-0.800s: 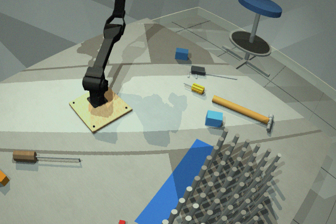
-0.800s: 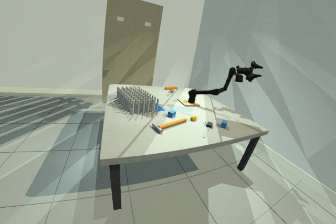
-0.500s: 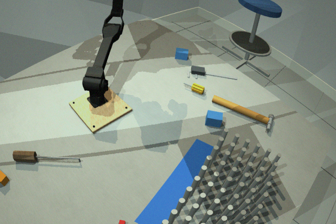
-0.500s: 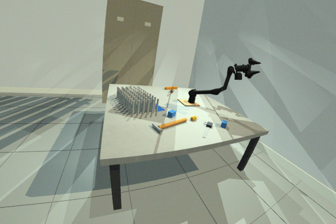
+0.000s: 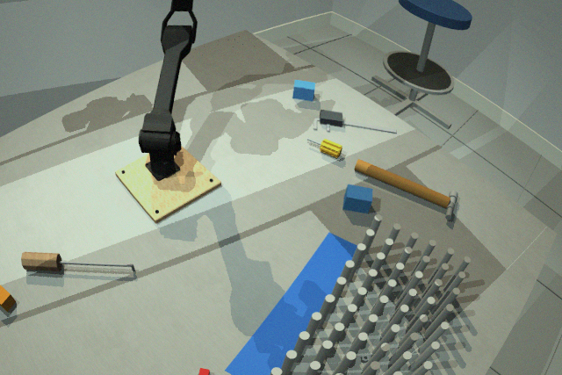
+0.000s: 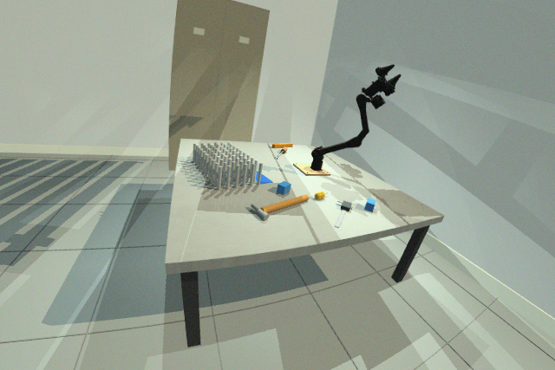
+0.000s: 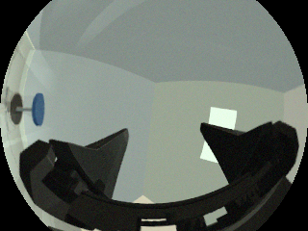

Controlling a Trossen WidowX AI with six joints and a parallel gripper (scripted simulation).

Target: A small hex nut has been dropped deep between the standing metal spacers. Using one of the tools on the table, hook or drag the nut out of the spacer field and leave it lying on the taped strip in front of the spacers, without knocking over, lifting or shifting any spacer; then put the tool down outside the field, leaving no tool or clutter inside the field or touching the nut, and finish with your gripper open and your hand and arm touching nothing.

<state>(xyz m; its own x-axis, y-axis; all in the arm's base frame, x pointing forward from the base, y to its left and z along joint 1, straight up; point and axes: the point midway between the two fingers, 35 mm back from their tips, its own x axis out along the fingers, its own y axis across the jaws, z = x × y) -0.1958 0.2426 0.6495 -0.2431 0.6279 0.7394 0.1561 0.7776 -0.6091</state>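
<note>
The small red cube is 660 mm ahead of my gripper tip, 500 mm to the right of it and 680 mm below it. The rest, counted from my gripper tip: yellow-handled screwdriver: 380 mm ahead, 100 mm to the left, 670 mm below; then blue taped strip: 660 mm ahead, 260 mm to the right, 690 mm below; then orange block: 230 mm ahead, 800 mm to the right, 670 mm below.
</note>
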